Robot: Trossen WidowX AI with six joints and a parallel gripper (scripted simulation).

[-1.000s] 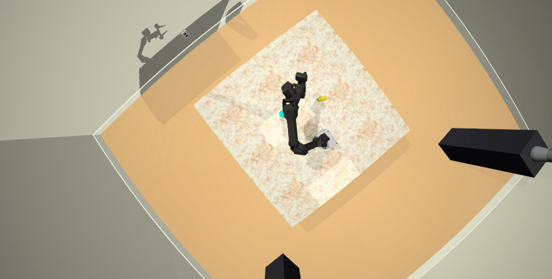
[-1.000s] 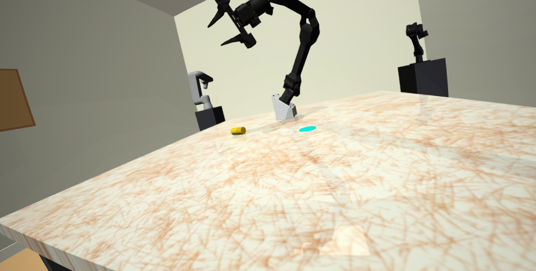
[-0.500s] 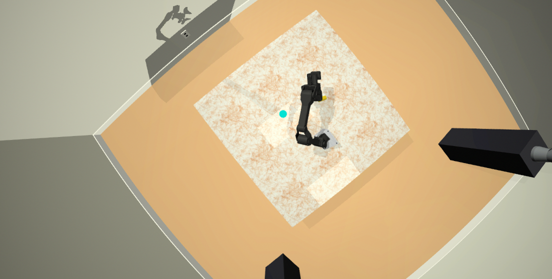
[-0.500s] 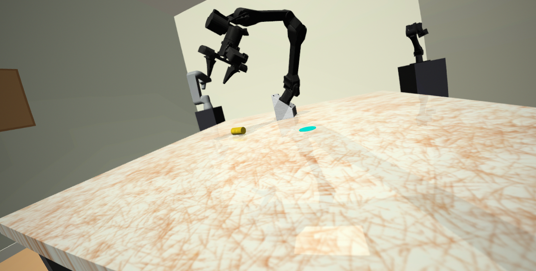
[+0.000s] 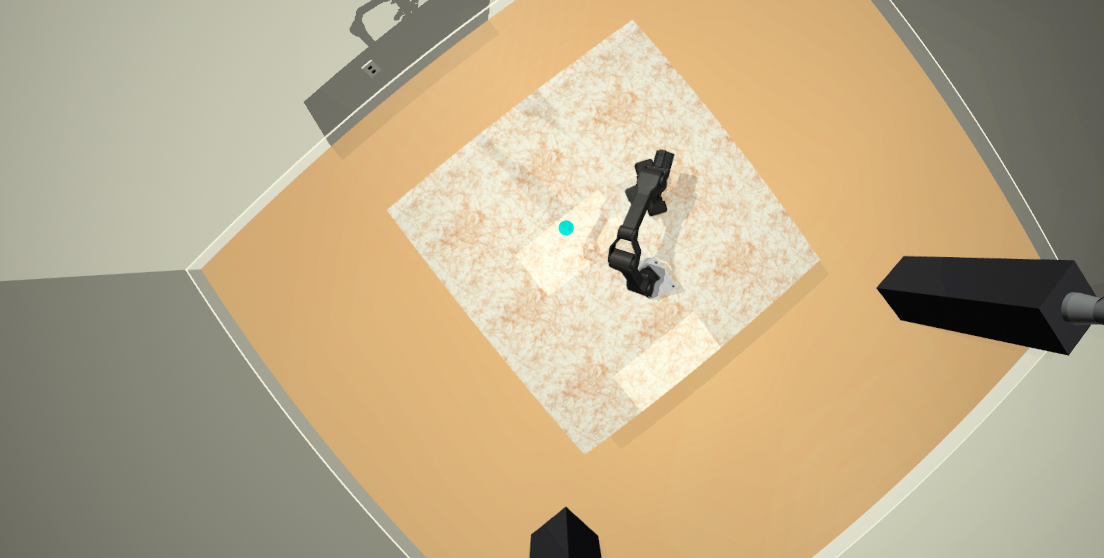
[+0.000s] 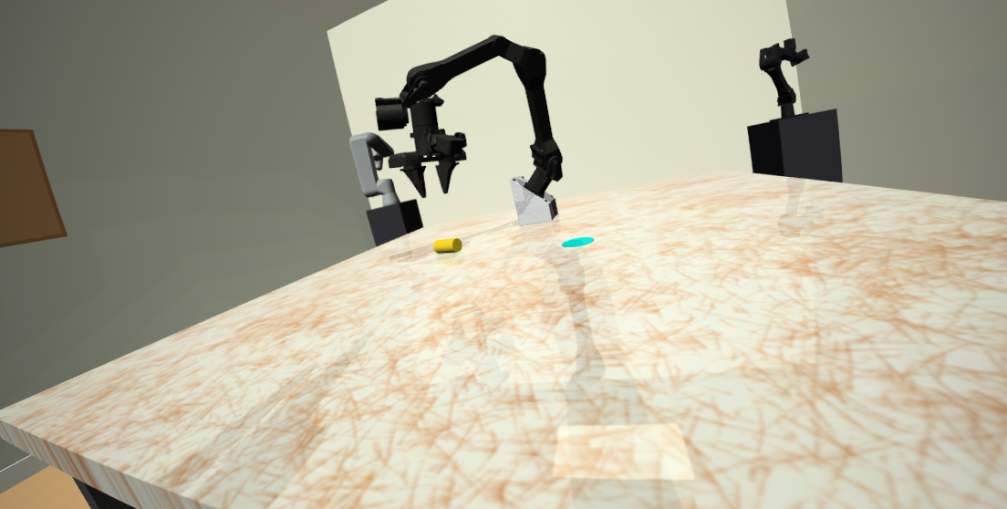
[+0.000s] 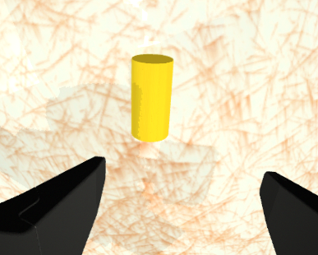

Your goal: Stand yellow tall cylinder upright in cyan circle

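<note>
Now: the yellow tall cylinder 20 mm behind my gripper tip, 10 mm to the right of it and 130 mm below it. Also, from my gripper tip: cyan circle 100 mm ahead, 300 mm to the left, 140 mm below.
</note>
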